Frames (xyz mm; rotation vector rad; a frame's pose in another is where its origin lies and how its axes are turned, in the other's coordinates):
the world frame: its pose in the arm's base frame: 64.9 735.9 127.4 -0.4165 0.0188 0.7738
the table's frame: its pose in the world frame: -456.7 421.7 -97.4 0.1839 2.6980 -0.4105
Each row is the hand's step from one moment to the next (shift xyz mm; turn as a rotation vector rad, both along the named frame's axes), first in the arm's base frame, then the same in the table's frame.
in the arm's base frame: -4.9 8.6 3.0 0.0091 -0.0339 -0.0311
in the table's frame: -3.8 6.0 -7.5 0.0263 -0.0070 0.0382
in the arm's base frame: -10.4 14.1 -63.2 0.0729 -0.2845 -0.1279
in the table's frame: 12.2 52.3 37.7 0.1901 -0.1378 0.2179
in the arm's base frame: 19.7 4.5 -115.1 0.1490 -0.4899 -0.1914
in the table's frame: 12.6 63.3 97.4 0.3051 -0.2660 0.3674
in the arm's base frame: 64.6 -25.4 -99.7 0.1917 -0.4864 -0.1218
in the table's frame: 1.3 13.6 120.7 0.2577 -0.3265 0.3393
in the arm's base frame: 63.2 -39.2 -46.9 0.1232 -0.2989 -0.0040
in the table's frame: -0.9 -26.6 83.8 0.1373 -0.2462 0.1583
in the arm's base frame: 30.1 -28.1 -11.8 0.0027 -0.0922 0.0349
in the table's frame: 3.8 -25.1 34.5 0.0562 -0.0810 0.0005
